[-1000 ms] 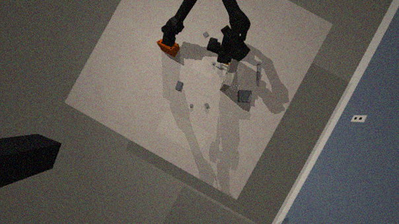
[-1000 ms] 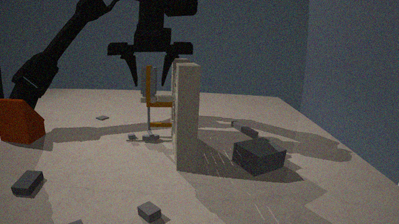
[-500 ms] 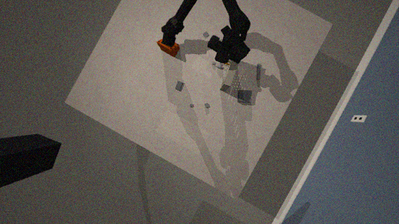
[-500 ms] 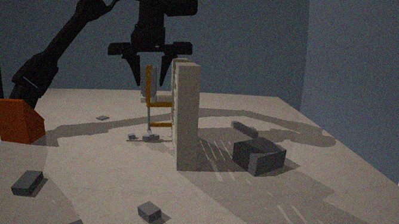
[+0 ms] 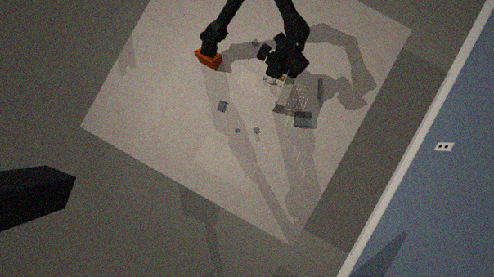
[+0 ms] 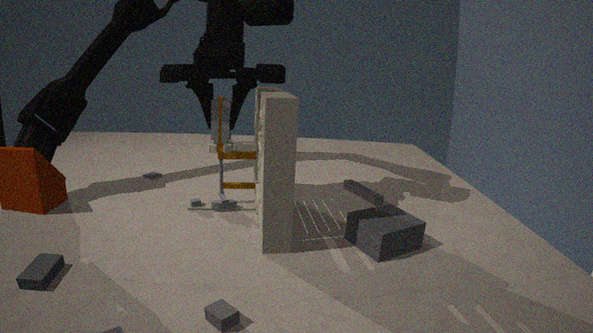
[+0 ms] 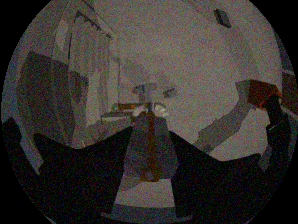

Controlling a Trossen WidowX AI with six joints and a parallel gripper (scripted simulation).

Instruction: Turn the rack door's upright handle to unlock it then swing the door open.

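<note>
Right now my gripper tip is 20 mm above the upright orange handle and 10 mm to the left of it. Also, from my gripper tip: grey bar 250 mm ahead, 110 mm below, 30 mm to the left; grey box 220 mm ahead, 150 mm to the right, 100 mm below.
</note>
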